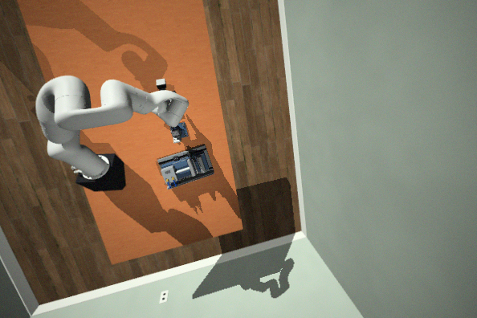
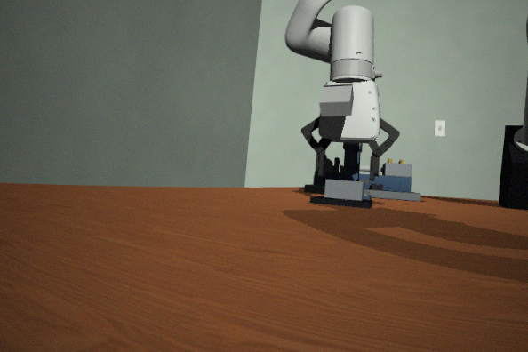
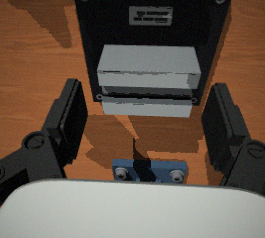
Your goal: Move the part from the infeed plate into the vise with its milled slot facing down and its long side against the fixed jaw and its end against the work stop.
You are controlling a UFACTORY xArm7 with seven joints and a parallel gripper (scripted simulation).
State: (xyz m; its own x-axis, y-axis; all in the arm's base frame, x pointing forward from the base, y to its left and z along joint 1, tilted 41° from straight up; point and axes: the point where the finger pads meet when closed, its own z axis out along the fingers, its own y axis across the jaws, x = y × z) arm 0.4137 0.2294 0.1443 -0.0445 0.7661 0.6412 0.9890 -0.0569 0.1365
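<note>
Now: hand 2 cm above the grey part. Also, from my hand: blue upright 2 cm ahead, 18 cm to the right, 1 cm above; dark infeed plate 1 cm to the left, 5 cm below; work stop 8 cm ahead, 35 cm to the right, 4 cm above.
</note>
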